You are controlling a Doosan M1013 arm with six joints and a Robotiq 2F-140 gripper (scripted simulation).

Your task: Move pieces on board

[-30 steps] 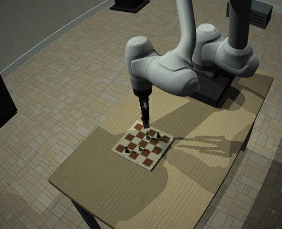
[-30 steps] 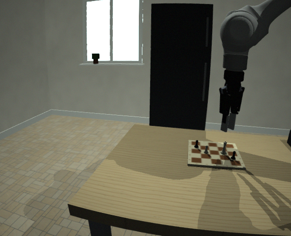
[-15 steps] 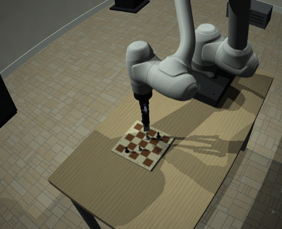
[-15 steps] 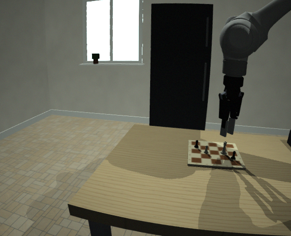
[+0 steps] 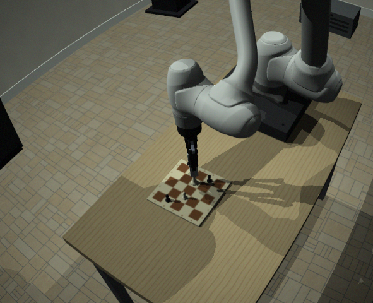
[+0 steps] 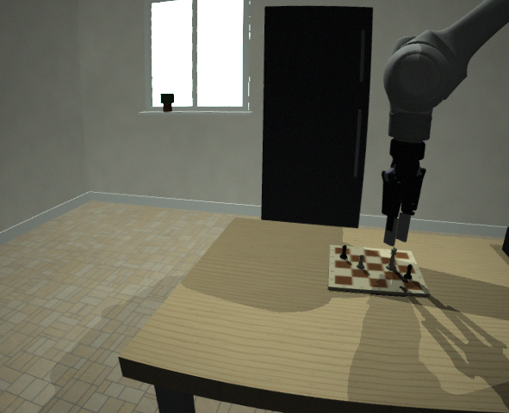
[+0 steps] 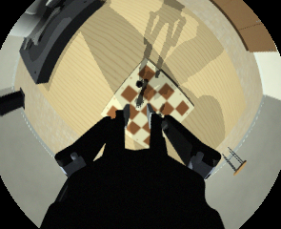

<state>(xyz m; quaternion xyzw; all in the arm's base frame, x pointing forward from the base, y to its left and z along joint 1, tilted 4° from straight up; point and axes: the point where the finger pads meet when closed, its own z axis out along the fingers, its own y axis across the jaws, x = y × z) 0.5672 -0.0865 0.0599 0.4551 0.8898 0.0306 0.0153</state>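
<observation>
Now: hand 7 cm above the tall white piece. From my hand the other things lie so: small white piece 7 cm ahead, 8 cm below; small chessboard 4 cm ahead, 10 cm below.
</observation>
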